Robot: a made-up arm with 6 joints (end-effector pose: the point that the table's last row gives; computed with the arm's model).
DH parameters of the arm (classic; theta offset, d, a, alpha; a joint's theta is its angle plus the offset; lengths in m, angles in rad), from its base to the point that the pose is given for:
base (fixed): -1.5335 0 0.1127 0
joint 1: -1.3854 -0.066 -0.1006 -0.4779
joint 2: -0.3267 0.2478 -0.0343 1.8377
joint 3: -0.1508 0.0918 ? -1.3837
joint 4: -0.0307 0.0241 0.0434 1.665
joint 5: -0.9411 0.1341 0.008 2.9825
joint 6: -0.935 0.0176 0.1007 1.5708
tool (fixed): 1.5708 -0.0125 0 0
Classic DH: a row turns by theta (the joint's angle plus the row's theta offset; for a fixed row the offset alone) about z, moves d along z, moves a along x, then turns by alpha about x.
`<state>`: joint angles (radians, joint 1 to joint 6).
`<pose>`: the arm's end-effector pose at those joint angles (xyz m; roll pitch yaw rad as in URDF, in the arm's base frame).
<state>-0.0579 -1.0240 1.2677 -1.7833 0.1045 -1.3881</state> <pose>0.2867 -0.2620 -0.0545 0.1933 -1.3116 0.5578</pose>
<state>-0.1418 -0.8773 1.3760 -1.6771 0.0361 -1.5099</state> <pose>0.2901 -0.2419 -0.0491 1.0333 -1.4442 -0.2988</pose>
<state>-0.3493 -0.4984 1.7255 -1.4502 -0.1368 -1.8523</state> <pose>0.2696 -0.1832 -0.0303 2.2101 -1.0703 -1.5387</pose>
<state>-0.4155 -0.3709 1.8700 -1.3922 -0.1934 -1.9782</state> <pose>0.2511 -0.1613 -0.0238 2.1490 -0.9165 -1.5064</pose>
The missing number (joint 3, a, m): -0.0482
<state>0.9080 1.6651 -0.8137 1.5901 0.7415 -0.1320</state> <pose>0.2187 -0.1088 0.1236 -1.6687 -1.3249 2.9745</pose>
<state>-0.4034 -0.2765 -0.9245 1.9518 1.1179 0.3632</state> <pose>0.0033 -0.2548 0.1967 -1.0451 -0.6894 -0.4796</pose>
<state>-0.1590 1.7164 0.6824 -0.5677 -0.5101 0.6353</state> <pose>-0.0485 -0.1106 0.0246 1.2393 -0.4066 -0.6825</pose>
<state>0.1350 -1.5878 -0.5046 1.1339 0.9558 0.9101</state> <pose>0.1234 -0.0897 0.1320 -0.4978 -0.3367 -1.7827</pose>
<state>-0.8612 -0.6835 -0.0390 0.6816 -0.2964 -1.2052</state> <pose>0.1403 -0.2080 0.2342 -1.1912 -0.0152 -2.3362</pose>
